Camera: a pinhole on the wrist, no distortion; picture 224 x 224 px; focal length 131.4 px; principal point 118.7 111.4 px. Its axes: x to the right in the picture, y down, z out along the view. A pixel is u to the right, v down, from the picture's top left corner.
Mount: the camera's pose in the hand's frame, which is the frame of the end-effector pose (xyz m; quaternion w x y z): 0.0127 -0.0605 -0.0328 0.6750 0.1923 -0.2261 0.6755
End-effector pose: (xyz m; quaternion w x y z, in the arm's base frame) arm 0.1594 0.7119 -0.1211 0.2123 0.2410 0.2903 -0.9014
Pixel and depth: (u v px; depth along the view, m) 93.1 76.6 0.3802
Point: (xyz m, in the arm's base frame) -0.1699 0.7866 0.1409
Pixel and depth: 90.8 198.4 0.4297
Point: 0.1136 0.8995 0.3818
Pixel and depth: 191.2 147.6 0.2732
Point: 0.0886 0.6255 0.1556
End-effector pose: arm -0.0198 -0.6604 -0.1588 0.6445 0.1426 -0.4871 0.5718
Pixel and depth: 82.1 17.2 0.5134
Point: 0.1972 -0.8319 0.4602
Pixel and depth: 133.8 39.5 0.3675
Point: 0.0209 -0.8396 0.2314
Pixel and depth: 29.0 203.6 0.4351
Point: 0.4323 -1.1181 -0.1281
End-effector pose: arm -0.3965 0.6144 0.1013 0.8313 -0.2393 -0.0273 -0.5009
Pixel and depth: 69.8 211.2 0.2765
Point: -0.7279 0.7245 0.2651
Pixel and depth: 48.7 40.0 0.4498
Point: -0.6720 0.3107 0.5496
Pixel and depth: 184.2 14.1 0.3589
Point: -0.2956 0.5161 0.5519
